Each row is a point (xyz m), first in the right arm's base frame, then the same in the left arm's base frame.
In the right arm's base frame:
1: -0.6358 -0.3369 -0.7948
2: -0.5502 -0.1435 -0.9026
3: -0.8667 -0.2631 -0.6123
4: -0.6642 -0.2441 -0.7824
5: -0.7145 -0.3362 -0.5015
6: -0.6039 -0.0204 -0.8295
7: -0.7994 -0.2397 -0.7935
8: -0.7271 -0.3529 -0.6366
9: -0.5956 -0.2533 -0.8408
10: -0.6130 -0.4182 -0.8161
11: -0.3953 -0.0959 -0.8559
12: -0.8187 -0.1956 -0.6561
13: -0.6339 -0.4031 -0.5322
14: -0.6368 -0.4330 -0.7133
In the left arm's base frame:
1: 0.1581 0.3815 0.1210
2: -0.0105 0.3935 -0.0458
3: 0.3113 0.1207 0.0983
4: 0.1344 0.3133 0.0550
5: 0.2141 0.1260 0.2752
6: -0.0303 0.2534 -0.1038
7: 0.2485 0.2725 -0.0061
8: 0.2386 0.2353 0.1968
9: 0.0825 0.3874 0.0505
10: 0.1810 0.4487 0.1714
11: -0.1695 0.3862 0.0098
12: 0.2372 0.1360 0.0430
13: 0.1804 0.2131 0.3318
14: 0.2051 0.3684 0.2371

